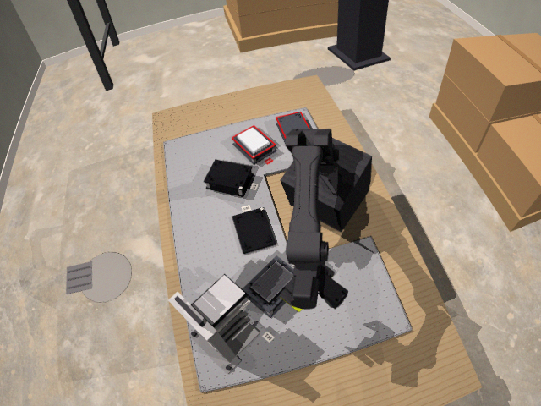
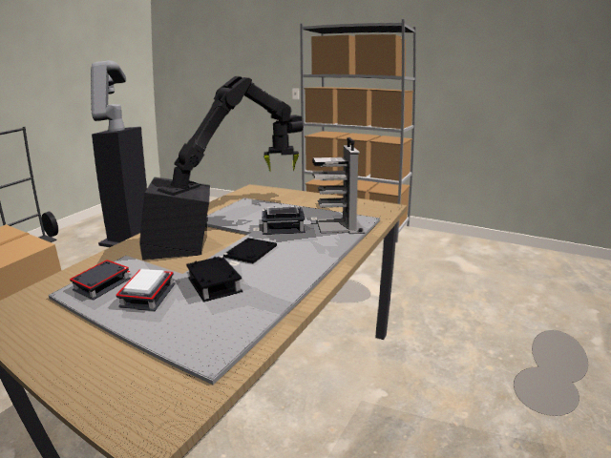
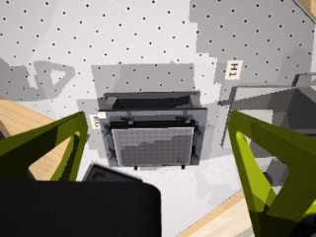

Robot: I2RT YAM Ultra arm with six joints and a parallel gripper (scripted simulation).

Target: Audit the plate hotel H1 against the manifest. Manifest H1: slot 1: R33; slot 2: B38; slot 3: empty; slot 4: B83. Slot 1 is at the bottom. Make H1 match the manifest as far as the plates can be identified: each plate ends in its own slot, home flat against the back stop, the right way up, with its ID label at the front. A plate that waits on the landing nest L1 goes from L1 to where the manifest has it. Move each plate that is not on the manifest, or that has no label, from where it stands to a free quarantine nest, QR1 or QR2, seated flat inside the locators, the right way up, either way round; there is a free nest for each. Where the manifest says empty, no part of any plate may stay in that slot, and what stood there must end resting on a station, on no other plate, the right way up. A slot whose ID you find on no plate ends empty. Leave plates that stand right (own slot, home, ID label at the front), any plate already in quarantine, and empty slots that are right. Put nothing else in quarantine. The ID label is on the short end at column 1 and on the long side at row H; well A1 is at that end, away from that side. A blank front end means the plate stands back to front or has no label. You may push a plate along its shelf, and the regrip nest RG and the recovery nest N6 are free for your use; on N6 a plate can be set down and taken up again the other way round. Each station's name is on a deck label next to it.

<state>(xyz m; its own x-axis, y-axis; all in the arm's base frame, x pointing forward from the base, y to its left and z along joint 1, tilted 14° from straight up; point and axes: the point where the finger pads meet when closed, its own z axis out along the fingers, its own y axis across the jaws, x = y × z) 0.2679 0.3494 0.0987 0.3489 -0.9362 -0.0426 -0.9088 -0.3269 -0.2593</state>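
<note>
Right now my hand is 5 cm short of the dark well plate, 14 cm to the left of it and 14 cm above it. The rest, counted from my hand: RG deck label 5 cm behind, 17 cm to the right, 21 cm below; then H1 deck label 14 cm ahead, 21 cm below; then regrip nest 5 cm ahead, 13 cm to the right, 15 cm below.
</note>
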